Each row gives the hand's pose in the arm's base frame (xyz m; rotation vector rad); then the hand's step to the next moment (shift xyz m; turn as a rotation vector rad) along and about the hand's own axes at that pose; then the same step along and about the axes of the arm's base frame.
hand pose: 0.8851 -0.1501 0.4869 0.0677 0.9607 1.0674
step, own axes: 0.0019 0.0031 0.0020 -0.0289 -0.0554 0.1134
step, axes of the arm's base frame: -0.0006 0.0038 0.0015 0.1139 -0.0074 0.0611
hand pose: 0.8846 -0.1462 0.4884 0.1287 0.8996 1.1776
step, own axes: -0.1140 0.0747 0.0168 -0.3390 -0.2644 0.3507
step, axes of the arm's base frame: -0.0544 -0.0582 0.1118 0.3988 -0.2707 0.2749
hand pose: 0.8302 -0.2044 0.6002 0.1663 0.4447 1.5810
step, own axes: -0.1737 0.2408 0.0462 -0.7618 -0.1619 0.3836
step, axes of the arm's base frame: -0.1936 -0.1630 0.1619 0.3453 -0.6810 0.4132
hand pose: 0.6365 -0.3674 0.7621 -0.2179 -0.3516 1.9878
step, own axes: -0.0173 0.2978 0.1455 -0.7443 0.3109 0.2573
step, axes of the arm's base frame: -0.2906 -0.1565 0.0352 -0.0256 -0.8357 0.1333
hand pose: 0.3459 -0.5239 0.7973 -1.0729 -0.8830 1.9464
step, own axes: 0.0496 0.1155 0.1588 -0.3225 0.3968 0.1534
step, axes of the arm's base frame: -0.1903 -0.0496 -0.0483 -0.1184 -0.5010 -0.1414
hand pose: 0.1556 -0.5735 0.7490 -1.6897 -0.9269 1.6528
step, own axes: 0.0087 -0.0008 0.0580 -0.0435 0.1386 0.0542
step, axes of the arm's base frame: -0.0580 0.0043 -0.0074 -0.0431 -0.1189 -0.0898
